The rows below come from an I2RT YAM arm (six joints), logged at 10 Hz.
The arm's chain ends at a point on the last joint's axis. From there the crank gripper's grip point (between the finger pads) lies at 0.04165 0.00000 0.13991 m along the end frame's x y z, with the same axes.
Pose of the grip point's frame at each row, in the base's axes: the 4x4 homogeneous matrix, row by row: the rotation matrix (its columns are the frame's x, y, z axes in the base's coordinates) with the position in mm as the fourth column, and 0 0 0 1 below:
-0.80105 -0.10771 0.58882 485.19; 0.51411 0.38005 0.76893 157.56; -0.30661 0.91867 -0.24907 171.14; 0 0 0 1
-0.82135 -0.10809 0.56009 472.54; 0.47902 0.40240 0.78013 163.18; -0.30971 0.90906 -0.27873 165.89; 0 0 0 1
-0.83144 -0.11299 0.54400 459.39; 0.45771 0.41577 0.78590 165.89; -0.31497 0.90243 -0.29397 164.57; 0 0 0 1
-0.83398 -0.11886 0.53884 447.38; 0.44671 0.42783 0.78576 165.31; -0.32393 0.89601 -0.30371 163.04; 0 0 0 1
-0.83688 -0.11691 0.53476 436.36; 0.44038 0.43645 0.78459 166.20; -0.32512 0.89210 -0.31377 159.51; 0 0 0 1
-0.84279 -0.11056 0.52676 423.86; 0.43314 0.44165 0.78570 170.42; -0.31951 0.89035 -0.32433 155.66; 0 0 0 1
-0.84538 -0.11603 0.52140 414.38; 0.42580 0.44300 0.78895 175.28; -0.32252 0.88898 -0.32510 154.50; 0 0 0 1
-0.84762 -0.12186 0.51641 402.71; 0.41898 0.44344 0.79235 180.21; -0.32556 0.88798 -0.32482 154.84; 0 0 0 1
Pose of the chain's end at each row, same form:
-0.80105 -0.10771 0.58882 436.17; 0.51411 0.38005 0.76893 28.57; -0.30661 0.91867 -0.24907 218.76; 0 0 0 1
-0.82135 -0.10809 0.56009 428.39; 0.47902 0.40240 0.78013 34.08; -0.30971 0.90906 -0.27873 217.79; 0 0 0 1
-0.83144 -0.11299 0.54400 417.91; 0.45771 0.41577 0.78590 36.87; -0.31497 0.90243 -0.29397 218.82; 0 0 0 1
-0.83398 -0.11886 0.53884 406.73; 0.44671 0.42783 0.78576 36.77; -0.32393 0.89601 -0.30371 219.02; 0 0 0 1
-0.83688 -0.11691 0.53476 396.40; 0.44038 0.43645 0.78459 38.09; -0.32512 0.89210 -0.31377 216.95; 0 0 0 1
-0.84279 -0.11056 0.52676 385.26; 0.43314 0.44165 0.78570 42.45; -0.31951 0.89035 -0.32433 214.34; 0 0 0 1
-0.84538 -0.11603 0.52140 376.64; 0.42580 0.44300 0.78895 47.16; -0.32252 0.88898 -0.32510 213.42; 0 0 0 1
-0.84762 -0.12186 0.51641 365.76; 0.41898 0.44344 0.79235 51.90; -0.32556 0.88798 -0.32482 213.85; 0 0 0 1

